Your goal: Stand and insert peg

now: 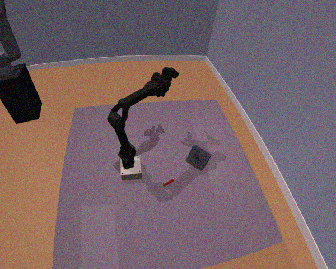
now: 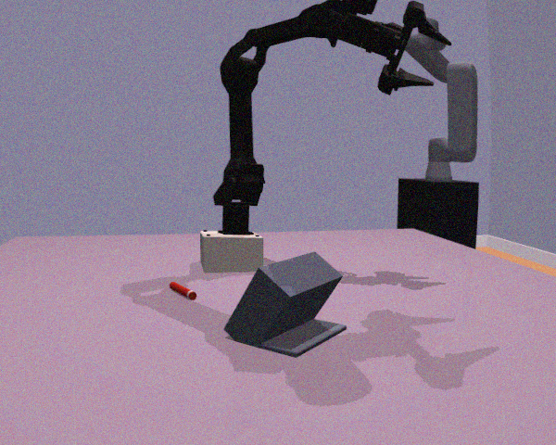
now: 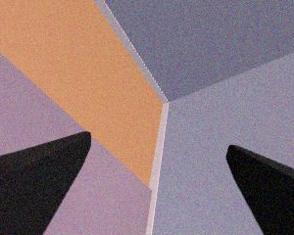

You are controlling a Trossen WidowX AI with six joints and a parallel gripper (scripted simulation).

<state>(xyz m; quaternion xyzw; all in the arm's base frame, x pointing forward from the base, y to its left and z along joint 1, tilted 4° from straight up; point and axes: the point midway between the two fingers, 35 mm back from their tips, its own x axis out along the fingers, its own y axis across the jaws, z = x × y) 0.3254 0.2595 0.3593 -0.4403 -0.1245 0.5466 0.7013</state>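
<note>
My gripper tip is now 46 cm to the left of the red peg, 41 cm above it and 9 cm past it. Also, from my gripper tip: flat grey foot plate 42 cm below, 36 cm to the right, 15 cm ahead; then grey sloped panel 38 cm below, 37 cm to the right, 13 cm ahead.
</note>
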